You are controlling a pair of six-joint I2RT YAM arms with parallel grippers.
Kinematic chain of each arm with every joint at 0, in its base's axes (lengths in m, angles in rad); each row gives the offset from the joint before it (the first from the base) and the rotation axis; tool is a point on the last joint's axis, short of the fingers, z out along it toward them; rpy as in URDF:
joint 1: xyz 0 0 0.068 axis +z
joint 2: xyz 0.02 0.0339 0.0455 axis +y
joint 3: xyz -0.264 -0.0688 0 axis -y
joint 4: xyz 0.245 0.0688 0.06 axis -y
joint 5: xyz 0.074 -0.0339 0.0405 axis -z
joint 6: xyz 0.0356 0 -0.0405 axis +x
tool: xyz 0 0 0 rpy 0 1.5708 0
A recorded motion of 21 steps. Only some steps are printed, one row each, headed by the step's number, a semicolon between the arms.
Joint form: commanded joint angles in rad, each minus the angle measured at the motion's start. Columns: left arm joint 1, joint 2, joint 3, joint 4, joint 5, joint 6; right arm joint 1, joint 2, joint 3, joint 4, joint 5, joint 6.
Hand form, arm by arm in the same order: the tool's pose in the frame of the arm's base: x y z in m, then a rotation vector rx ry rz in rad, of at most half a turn. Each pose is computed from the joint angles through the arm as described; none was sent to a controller.
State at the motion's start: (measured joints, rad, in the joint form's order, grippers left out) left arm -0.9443 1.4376 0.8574 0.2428 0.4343 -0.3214; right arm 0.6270 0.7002 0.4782 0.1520 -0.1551 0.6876
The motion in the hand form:
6: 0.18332 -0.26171 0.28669 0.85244 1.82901 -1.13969; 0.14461 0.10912 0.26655 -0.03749 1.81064 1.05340
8: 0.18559 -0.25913 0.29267 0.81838 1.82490 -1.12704; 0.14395 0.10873 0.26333 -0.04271 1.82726 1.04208
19: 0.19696 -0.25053 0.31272 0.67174 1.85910 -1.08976; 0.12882 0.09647 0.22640 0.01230 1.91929 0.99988
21: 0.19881 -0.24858 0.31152 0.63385 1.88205 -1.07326; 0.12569 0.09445 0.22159 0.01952 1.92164 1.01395
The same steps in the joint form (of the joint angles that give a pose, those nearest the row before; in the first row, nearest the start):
6: 0.0221 -0.0565 0.0642 -0.0776 -0.0903 0.0152; -0.0026 0.0133 -0.0302 -0.0088 0.0427 -0.0052
8: 0.0306 -0.0662 0.0752 -0.0842 -0.1099 0.0057; -0.0021 0.0104 -0.0361 -0.0230 0.0432 -0.0121
19: 0.0681 -0.0826 0.1371 -0.1468 -0.1774 -0.0583; -0.0024 -0.0988 -0.1630 -0.0949 0.0730 0.0150
21: 0.0740 -0.0835 0.1363 -0.1577 -0.2010 -0.0761; -0.0026 -0.1245 -0.1858 -0.0967 0.0665 0.0275

